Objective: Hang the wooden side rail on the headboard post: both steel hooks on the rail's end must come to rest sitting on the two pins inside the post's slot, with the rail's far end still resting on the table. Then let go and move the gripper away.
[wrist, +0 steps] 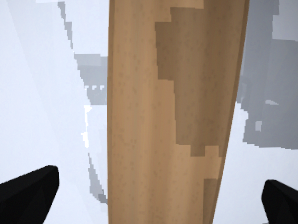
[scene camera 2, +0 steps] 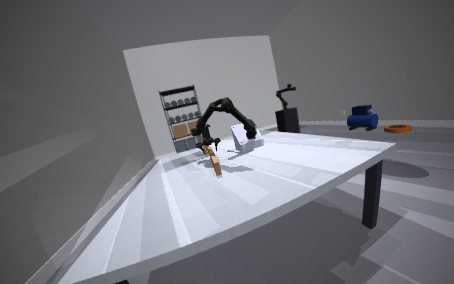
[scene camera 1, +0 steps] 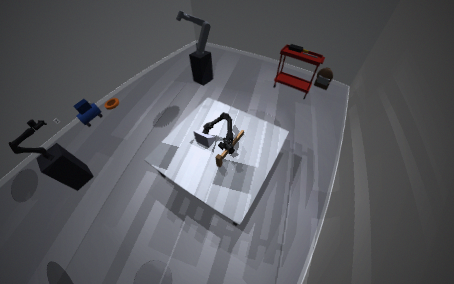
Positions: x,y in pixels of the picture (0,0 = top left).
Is my gripper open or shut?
Open.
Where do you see a wooden side rail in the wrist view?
173,80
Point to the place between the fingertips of my gripper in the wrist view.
161,183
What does my gripper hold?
Nothing.
